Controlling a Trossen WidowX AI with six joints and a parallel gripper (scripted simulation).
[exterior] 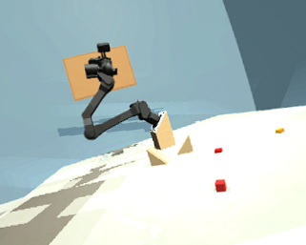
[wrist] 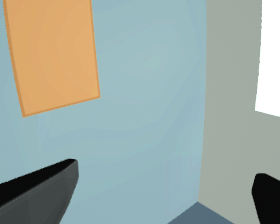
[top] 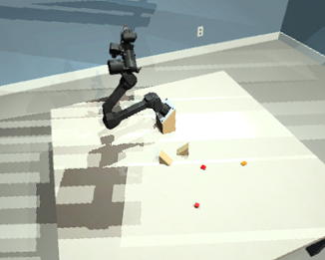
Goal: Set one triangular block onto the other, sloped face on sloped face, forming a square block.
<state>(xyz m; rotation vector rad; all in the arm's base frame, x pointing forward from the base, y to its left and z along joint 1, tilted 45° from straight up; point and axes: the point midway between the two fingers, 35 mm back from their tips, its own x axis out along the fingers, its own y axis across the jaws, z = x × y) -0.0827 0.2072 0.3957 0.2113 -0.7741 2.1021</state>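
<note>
My gripper tip is now 380 mm short of the triangular block, 10 mm to the left of it and 550 mm above it. Round my gripper tip: orange piece: 610 mm ahead, 330 mm to the left, 560 mm below.
</note>
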